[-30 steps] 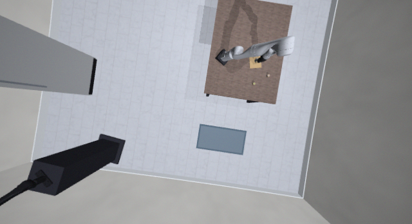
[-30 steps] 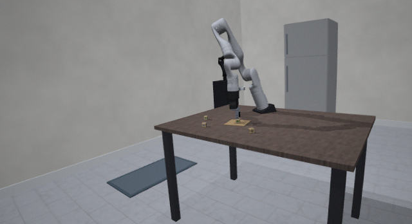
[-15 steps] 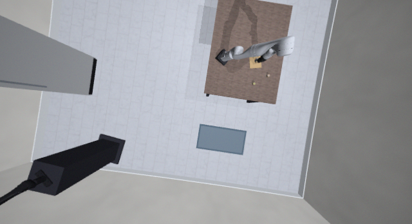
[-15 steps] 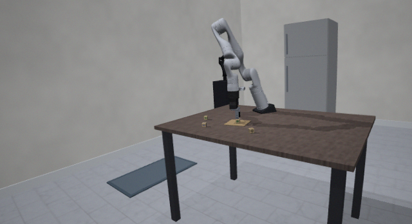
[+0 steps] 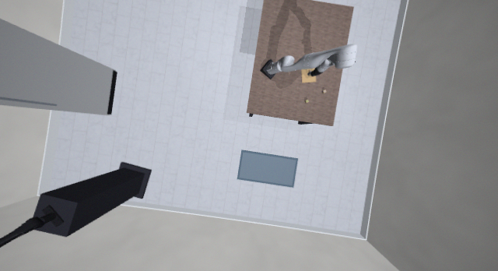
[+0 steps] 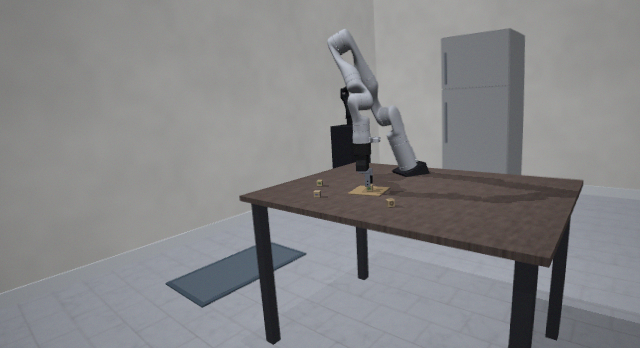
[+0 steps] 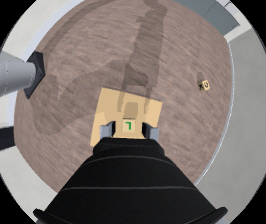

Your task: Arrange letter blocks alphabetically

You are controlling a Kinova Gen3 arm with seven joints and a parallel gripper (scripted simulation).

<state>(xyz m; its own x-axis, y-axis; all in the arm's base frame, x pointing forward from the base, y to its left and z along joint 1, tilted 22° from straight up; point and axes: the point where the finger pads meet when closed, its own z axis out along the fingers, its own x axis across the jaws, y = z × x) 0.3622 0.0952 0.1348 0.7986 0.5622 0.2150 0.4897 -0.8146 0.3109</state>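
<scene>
Right now the mat is 1 cm behind my hand, 1 cm to the right of it and 5 cm below it. Also, from my hand: tan block 19 cm ahead, 12 cm to the right, 4 cm below.
</scene>
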